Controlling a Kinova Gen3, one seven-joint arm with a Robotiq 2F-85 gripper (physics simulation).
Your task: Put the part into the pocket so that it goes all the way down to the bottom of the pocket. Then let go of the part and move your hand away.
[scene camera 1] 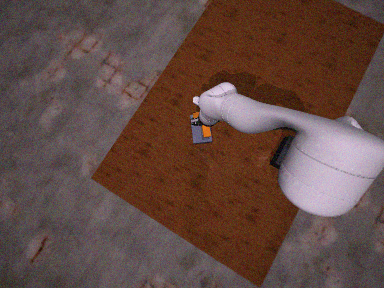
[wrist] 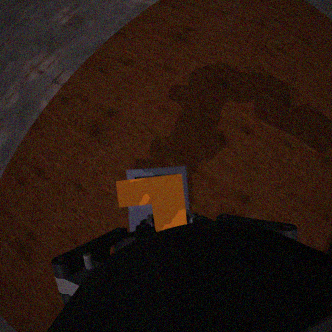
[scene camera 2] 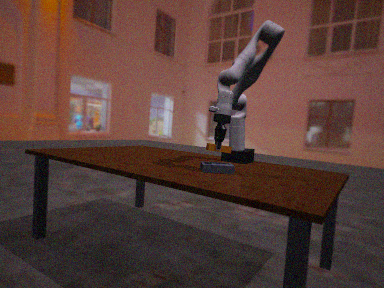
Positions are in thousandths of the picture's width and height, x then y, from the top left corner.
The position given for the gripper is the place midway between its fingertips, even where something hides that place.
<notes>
The gripper (wrist: 511, 664) carries an orange L-shaped part (wrist: 498, 583), which touches nothing else.
</notes>
